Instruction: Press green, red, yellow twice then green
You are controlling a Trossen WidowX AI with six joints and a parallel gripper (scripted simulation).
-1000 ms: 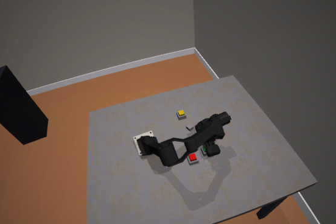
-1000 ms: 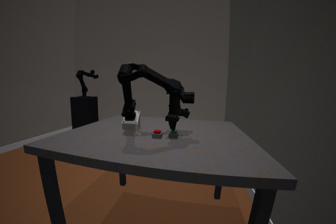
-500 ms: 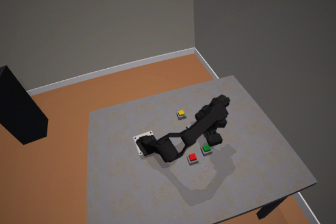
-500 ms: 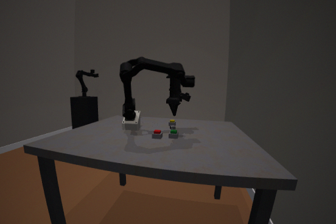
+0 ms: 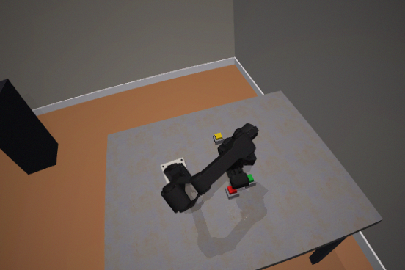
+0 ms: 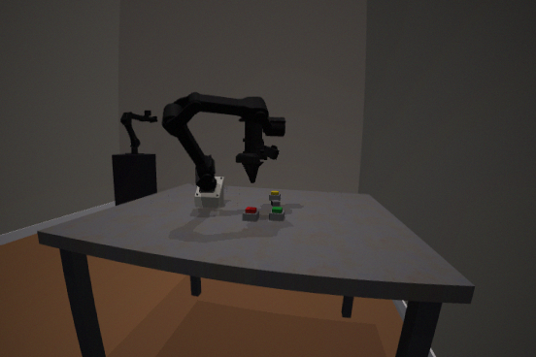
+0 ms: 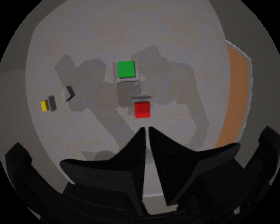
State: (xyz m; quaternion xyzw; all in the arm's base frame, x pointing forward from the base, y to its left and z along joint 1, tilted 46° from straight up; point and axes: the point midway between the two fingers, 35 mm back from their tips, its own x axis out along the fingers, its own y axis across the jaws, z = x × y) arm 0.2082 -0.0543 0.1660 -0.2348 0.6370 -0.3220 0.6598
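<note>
My gripper tip is 1 cm past the red button and 10 cm above it. Round my gripper tip: small grey block (7 cm ahead, 20 cm to the left, 12 cm below); green button (8 cm ahead, 2 cm to the left, 10 cm below); yellow button (7 cm ahead, 31 cm to the left, 10 cm below).
</note>
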